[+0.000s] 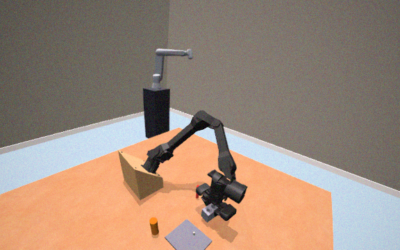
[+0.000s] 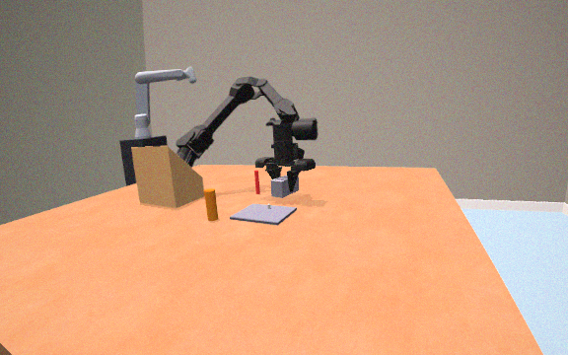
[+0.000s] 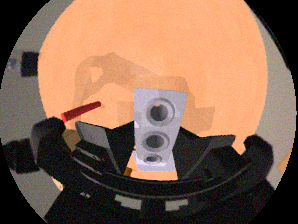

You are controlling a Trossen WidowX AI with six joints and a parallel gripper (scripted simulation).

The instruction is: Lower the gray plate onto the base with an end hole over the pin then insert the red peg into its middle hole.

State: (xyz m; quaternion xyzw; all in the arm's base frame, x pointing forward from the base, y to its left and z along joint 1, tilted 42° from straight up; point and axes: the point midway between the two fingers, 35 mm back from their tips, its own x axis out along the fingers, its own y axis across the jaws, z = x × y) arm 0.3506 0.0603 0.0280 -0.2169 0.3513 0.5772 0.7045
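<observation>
The gray base is 10 mm behind my gripper tip, 130 mm to the right of it and 20 mm below it. The rest, counted from my gripper tip: orange cylinder: 130 mm behind, 210 mm to the right, 10 mm above; red peg: 120 mm behind, 50 mm to the left, 10 mm above; gray plate: 30 mm above.
</observation>
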